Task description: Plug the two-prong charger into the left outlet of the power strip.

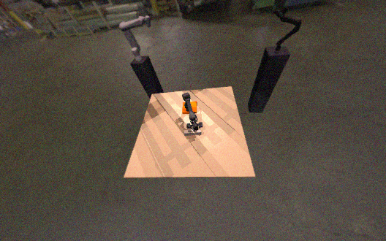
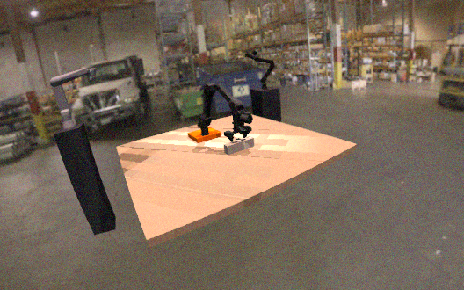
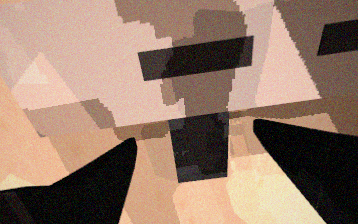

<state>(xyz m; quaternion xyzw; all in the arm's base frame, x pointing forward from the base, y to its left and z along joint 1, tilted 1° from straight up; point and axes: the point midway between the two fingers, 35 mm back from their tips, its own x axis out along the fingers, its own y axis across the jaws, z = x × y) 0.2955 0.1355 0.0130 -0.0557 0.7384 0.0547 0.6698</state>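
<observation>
The black two-prong charger lies 30 mm ahead of my gripper tip and 10 mm above it.
</observation>
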